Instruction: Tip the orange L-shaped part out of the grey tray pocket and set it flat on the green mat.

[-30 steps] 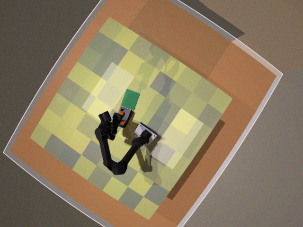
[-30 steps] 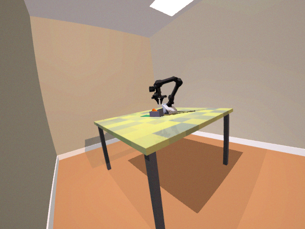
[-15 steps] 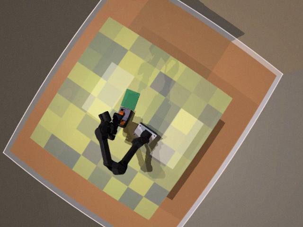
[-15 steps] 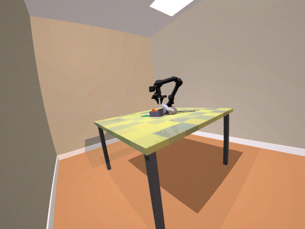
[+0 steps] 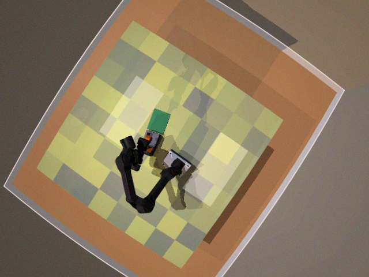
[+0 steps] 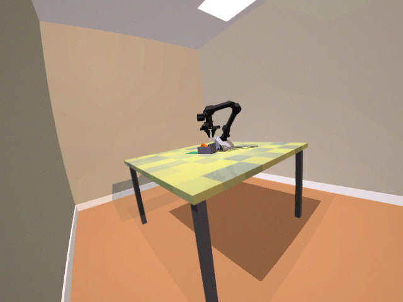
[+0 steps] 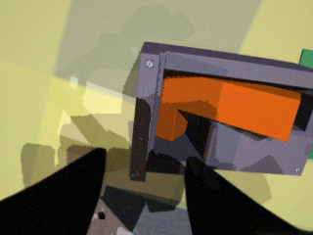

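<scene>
Right now the orange L-shaped part is 100 mm below my gripper tip, 40 mm to the right of it and 10 mm ahead of it. From my gripper tip the other things lie so: green mat: 210 mm to the right, 160 mm below, 60 mm ahead.
</scene>
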